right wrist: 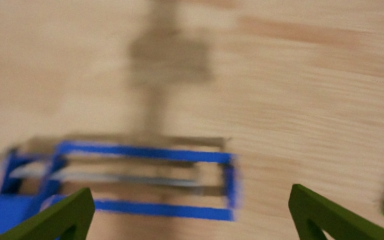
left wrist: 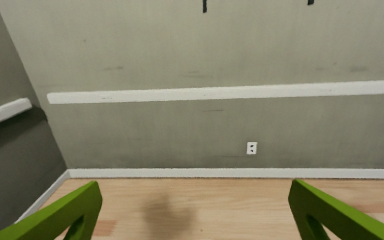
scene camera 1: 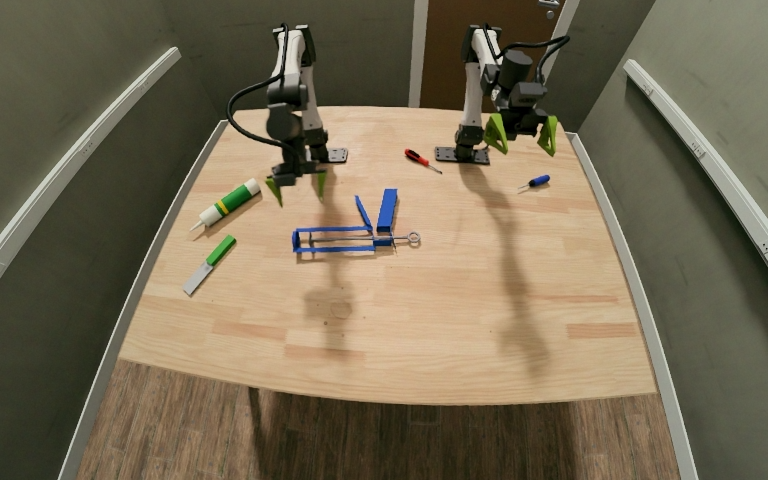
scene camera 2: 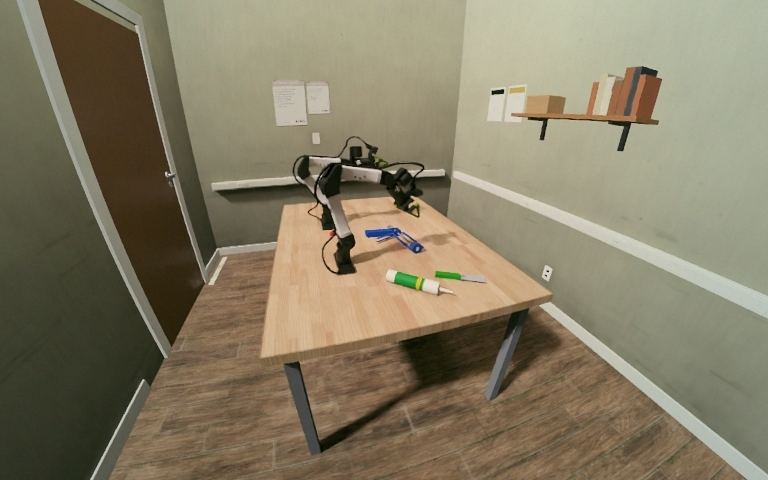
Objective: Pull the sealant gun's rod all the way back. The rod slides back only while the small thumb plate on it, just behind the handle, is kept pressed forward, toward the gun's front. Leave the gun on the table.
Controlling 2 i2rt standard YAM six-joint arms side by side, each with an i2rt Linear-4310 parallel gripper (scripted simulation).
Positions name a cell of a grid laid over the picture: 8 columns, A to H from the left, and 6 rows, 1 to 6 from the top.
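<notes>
Left gripper visible (scene camera 1: F2) and (left wrist: E5); right gripper visible (right wrist: D5). A blue sealant gun (scene camera 1: E3) is present; in the left wrist view the gun is out of frame. A green-handled scraper (scene camera 1: C4) is present; in the right wrist view the scraper is out of frame.
</notes>
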